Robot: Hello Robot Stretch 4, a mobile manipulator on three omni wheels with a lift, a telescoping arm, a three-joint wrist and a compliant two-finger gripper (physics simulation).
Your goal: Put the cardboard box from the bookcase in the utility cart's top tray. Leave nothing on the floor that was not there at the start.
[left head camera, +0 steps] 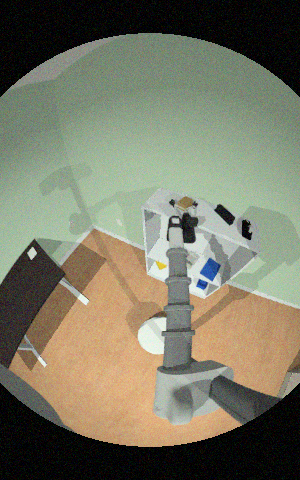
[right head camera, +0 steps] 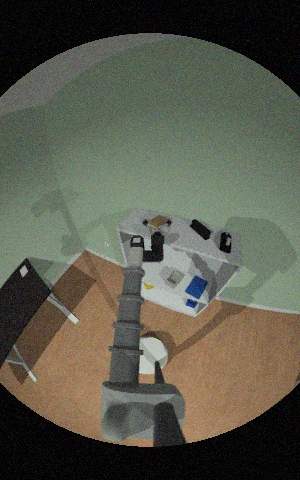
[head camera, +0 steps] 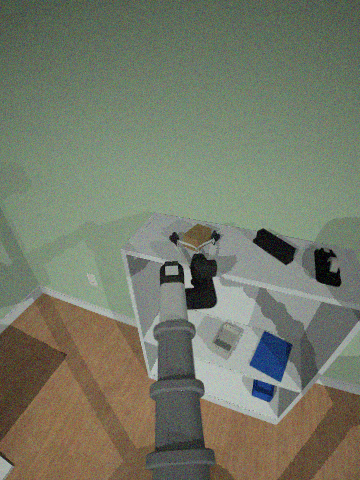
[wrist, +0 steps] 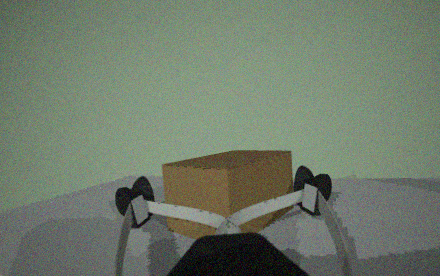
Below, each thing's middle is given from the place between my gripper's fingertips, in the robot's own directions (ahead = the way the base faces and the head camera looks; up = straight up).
Now: hand 3 cm past the brown cardboard box (wrist: pixel 225 183), 1 cm to the left of it and 1 cm below it. The rest, counted from my hand: grey bin (head camera: pixel 223 342) 10 cm behind, 16 cm to the right, 56 cm below.
